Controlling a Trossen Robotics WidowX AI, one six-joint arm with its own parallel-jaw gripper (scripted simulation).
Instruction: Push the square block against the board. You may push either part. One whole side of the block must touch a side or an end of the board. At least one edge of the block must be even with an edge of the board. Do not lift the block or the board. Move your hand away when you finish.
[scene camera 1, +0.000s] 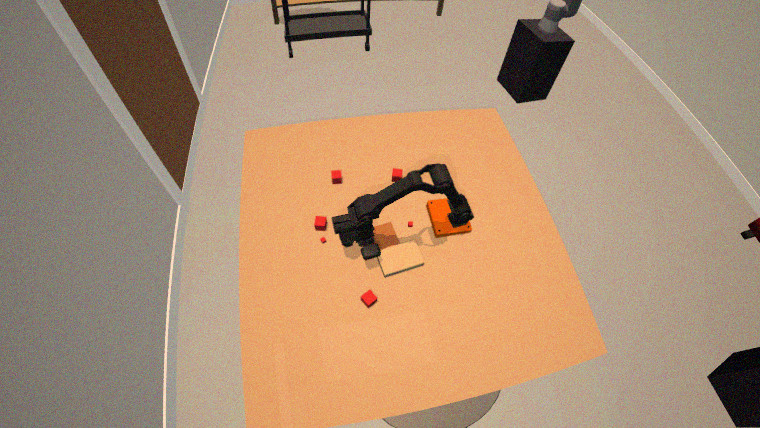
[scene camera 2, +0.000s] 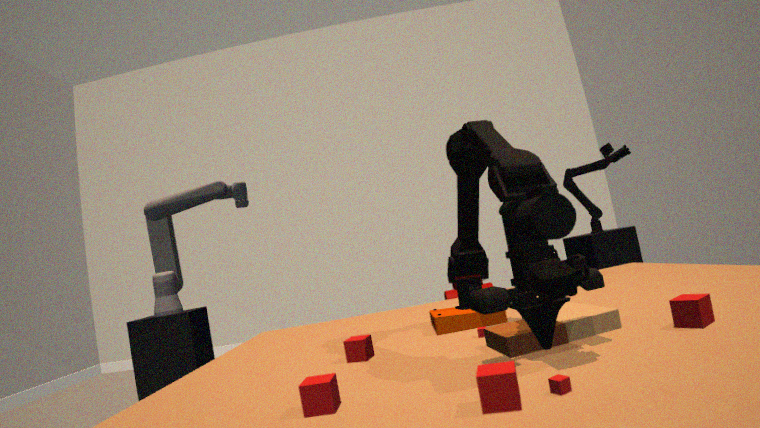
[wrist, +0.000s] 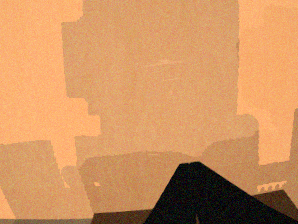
My gripper (scene camera 2: 547, 349) is shut, holding nothing. Also in view: a pale tan board (scene camera 2: 582, 321) and a brown square block (scene camera 2: 513, 339).
The pale tan board is seen too in scene camera 1 (scene camera 1: 402, 257). My gripper shows as well in scene camera 1 (scene camera 1: 364, 244) and in the wrist view (wrist: 189, 172).
